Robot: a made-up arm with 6 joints.
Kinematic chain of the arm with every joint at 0, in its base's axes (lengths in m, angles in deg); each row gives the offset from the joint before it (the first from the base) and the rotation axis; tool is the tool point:
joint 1: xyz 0 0 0.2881 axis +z
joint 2: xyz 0 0 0 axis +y
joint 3: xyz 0 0 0.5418 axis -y
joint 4: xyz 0 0 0 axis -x
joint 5: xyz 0.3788 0 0 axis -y
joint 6: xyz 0 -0.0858 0 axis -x
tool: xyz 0 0 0
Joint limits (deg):
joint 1: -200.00..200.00
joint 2: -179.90..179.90
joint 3: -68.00..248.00
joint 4: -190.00..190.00
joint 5: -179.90..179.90
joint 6: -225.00..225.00
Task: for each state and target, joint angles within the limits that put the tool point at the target. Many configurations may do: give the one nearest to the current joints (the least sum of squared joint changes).
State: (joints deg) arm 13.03 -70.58 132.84 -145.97 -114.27 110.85
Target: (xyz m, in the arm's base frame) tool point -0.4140 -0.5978 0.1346
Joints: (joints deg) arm 61.21 -72.15 171.14 -150.88 -114.27 110.85
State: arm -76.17 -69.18 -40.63 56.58 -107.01 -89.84
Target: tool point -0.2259 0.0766 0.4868
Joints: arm -34.40 -92.54 -65.49 41.32 -107.01 -89.84
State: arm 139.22 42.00 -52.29 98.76 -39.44 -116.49
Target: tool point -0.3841 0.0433 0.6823
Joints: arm 170.39 2.86 -31.77 104.47 -39.44 -116.49
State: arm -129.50 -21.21 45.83 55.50 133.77 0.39
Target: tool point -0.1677 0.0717 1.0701
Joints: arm -180.64 -12.55 21.45 35.52 133.77 0.39
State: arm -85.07 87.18 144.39 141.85 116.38 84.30
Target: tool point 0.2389 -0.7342 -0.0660
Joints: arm -77.21 134.31 130.59 145.11 116.38 84.30
